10 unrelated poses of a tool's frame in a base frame.
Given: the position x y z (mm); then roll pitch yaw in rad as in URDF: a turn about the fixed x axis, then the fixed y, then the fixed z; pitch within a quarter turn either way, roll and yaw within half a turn.
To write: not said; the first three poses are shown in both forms.
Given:
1: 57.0 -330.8 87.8 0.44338 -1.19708 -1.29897
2: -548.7 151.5 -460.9 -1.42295 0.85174 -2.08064
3: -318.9 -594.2 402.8 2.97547 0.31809 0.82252
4: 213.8 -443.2 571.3 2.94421 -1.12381 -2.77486
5: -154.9 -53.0 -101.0 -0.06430 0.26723 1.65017
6: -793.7 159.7 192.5 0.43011 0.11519 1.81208
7: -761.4 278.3 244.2 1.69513 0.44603 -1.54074
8: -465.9 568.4 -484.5 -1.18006 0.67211 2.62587
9: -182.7 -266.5 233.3 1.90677 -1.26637 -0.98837
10: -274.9 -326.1 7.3 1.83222 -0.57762 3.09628
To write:
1: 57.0 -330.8 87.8 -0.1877 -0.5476 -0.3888 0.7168
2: -548.7 151.5 -460.9 -0.0310 0.6712 -0.4585 0.5816
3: -318.9 -594.2 402.8 0.8967 0.4054 -0.1119 0.1382
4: 213.8 -443.2 571.3 0.1019 -0.8376 0.0147 0.5365
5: -154.9 -53.0 -101.0 -0.1194 0.0669 0.7306 0.6690
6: -793.7 159.7 192.5 0.0872 0.2024 0.7601 0.6113
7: -761.4 278.3 244.2 0.6266 -0.4041 -0.5685 0.3477
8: -465.9 568.4 -484.5 -0.3989 -0.4380 0.8053 0.0226
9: -182.7 -266.5 233.3 0.4162 -0.6133 0.2034 0.6397
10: -274.9 -326.1 7.3 -0.1906 -0.7563 -0.5887 0.2126
